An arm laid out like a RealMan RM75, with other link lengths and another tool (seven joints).
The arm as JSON. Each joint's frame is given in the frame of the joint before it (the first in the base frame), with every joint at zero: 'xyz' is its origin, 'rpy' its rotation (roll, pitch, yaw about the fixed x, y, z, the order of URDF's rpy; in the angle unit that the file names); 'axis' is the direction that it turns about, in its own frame. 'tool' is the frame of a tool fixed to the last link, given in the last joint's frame.
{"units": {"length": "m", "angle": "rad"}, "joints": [
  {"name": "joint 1", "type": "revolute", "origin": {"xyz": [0.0, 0.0, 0.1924], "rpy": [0.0, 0.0, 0.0]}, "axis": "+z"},
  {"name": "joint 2", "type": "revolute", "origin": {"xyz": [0.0, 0.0, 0.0], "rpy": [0.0, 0.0, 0.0]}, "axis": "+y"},
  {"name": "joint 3", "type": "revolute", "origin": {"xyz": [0.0, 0.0, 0.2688], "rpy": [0.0, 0.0, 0.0]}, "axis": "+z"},
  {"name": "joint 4", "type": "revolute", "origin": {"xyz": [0.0, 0.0, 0.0], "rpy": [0.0, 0.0, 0.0]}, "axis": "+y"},
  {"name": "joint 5", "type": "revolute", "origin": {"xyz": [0.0, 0.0, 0.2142], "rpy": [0.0, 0.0, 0.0]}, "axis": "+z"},
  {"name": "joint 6", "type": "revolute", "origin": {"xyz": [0.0, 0.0, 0.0], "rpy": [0.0, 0.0, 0.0]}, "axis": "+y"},
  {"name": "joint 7", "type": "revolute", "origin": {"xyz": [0.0, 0.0, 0.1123], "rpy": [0.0, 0.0, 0.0]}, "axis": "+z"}
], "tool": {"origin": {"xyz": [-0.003, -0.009, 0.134], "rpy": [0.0, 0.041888, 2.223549]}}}
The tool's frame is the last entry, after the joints.
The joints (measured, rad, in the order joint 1, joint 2, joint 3, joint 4, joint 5, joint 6, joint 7), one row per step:
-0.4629 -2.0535 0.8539 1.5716 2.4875 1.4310 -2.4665
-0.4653 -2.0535 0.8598 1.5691 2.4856 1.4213 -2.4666
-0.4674 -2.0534 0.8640 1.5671 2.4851 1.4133 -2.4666
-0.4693 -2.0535 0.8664 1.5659 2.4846 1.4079 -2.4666
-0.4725 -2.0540 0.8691 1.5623 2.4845 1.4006 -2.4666
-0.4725 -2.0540 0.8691 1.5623 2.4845 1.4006 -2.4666
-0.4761 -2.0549 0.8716 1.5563 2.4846 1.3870 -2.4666
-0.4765 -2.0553 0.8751 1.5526 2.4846 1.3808 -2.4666
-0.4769 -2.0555 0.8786 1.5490 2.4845 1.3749 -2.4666
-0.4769 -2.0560 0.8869 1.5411 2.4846 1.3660 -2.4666
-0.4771 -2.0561 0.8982 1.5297 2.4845 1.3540 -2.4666
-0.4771 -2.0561 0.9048 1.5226 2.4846 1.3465 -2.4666
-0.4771 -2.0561 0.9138 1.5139 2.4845 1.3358 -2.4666
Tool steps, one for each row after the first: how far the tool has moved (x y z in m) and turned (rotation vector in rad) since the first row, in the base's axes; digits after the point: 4 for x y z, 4 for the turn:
0.0021 0.0022 -0.0005 0.0031 0.0006 -0.0069
0.0035 0.0040 -0.0007 0.0062 0.0019 -0.0119
0.0048 0.0054 -0.0007 0.0087 0.0023 -0.0157
0.0061 0.0072 -0.0012 0.0112 0.0020 -0.0196
0.0061 0.0072 -0.0012 0.0112 0.0020 -0.0196
0.0074 0.0101 -0.0013 0.0183 0.0010 -0.0236
0.0075 0.0110 -0.0021 0.0191 0.0011 -0.0247
0.0076 0.0118 -0.0030 0.0198 0.0013 -0.0258
0.0074 0.0127 -0.0056 0.0168 0.0018 -0.0264
0.0070 0.0140 -0.0092 0.0124 0.0027 -0.0271
0.0065 0.0147 -0.0113 0.0102 0.0033 -0.0270
0.0062 0.0158 -0.0138 0.0081 0.0044 -0.0279

